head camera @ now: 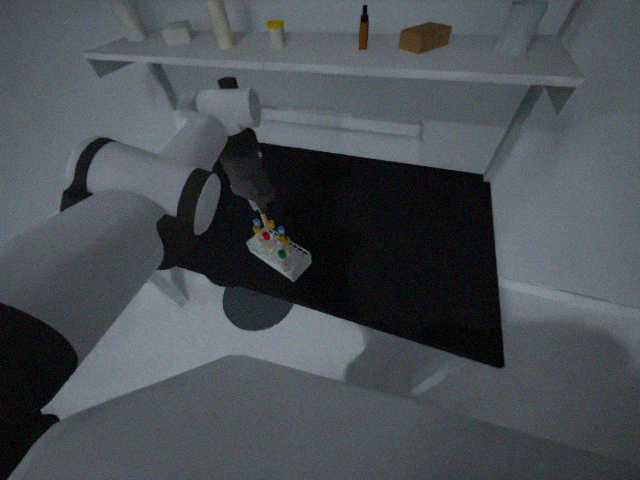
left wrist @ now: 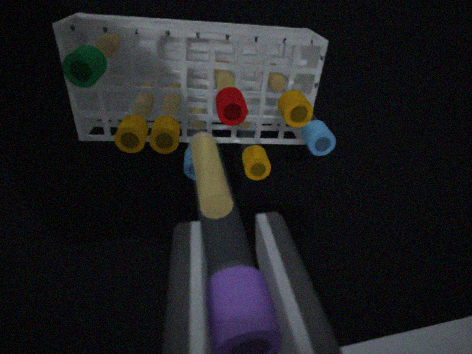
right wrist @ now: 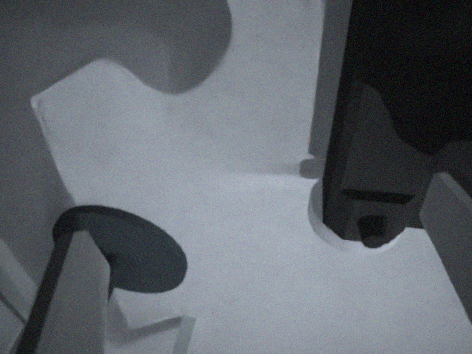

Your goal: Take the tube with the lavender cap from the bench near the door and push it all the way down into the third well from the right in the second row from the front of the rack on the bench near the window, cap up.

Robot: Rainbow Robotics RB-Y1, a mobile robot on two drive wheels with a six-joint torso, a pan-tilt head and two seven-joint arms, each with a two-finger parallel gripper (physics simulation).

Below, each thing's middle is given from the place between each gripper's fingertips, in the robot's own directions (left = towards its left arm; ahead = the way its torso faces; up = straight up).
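There's a white rack (head camera: 299, 263), and it's 10 mm to the right of my left hand and 190 mm below it.
That same white rack is 550 mm to the left of my right hand, 240 mm above it and 370 mm ahead of it.
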